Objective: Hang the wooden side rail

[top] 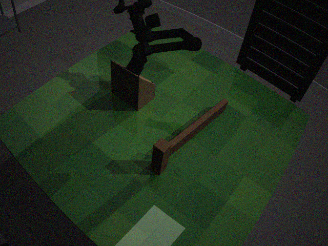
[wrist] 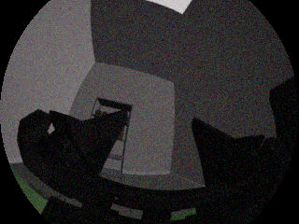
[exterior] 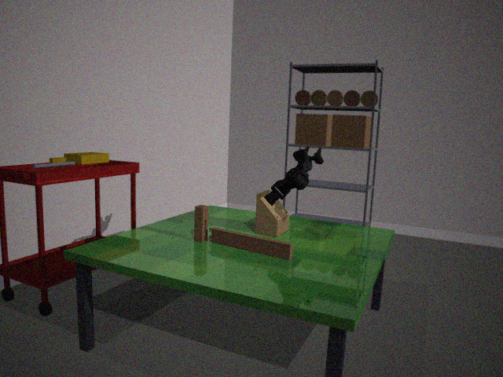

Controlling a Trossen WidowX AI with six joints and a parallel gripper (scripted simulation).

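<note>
Now: gripper tip 520 mm short of the headboard post, 470 mm to the left of it and 390 mm above it.
</note>
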